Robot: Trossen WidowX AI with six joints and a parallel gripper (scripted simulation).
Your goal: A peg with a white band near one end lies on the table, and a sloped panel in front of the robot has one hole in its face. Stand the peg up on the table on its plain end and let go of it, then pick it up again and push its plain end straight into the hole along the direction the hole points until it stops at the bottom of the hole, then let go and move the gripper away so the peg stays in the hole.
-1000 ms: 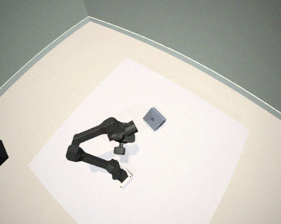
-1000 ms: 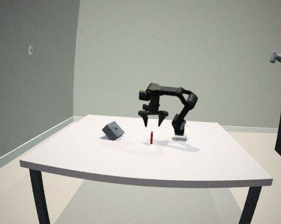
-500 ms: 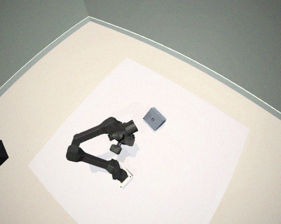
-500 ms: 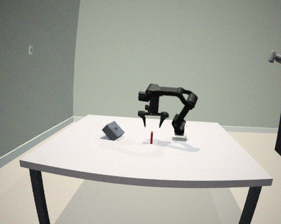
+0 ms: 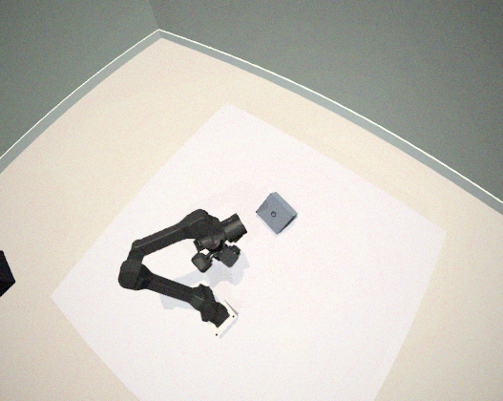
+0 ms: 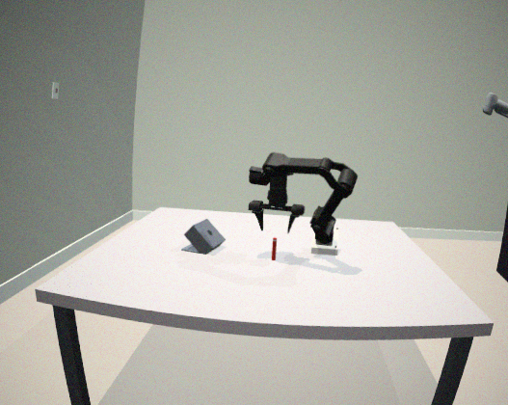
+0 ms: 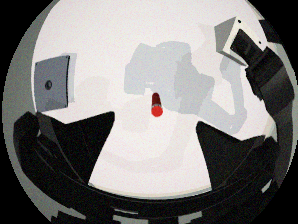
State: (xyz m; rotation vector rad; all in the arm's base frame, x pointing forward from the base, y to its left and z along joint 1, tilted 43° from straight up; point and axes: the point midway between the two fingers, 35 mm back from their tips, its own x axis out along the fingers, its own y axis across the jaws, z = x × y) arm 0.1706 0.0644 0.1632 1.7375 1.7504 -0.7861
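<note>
Now: gripper tip 50 mm above the red peg. From my gripper tip the other things lie so: grey sloped panel 270 mm ahead, 60 mm below, 40 mm to the right.
</note>
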